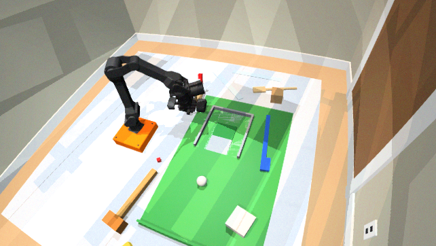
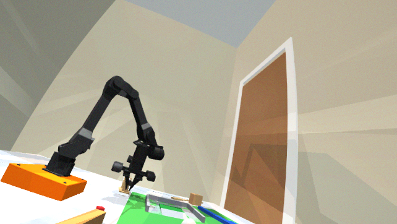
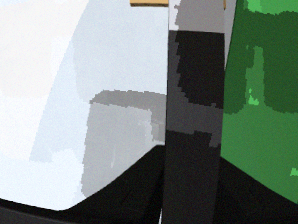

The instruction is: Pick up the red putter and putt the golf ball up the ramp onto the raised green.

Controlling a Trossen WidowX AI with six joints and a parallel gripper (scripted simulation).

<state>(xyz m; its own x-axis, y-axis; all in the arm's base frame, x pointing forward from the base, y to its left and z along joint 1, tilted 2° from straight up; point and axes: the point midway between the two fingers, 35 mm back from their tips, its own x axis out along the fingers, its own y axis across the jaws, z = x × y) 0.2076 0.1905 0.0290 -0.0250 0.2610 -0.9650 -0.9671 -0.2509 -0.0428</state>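
My gripper tip is now 29 cm to the left of the red cube, 2 cm above it and 1 cm past it. The rest, counted from my gripper tip: putter 11 cm to the left, 3 cm behind, 3 cm above; green mat 27 cm ahead, 19 cm to the right, 3 cm below; white golf ball 31 cm to the right, 22 cm ahead, 1 cm below.
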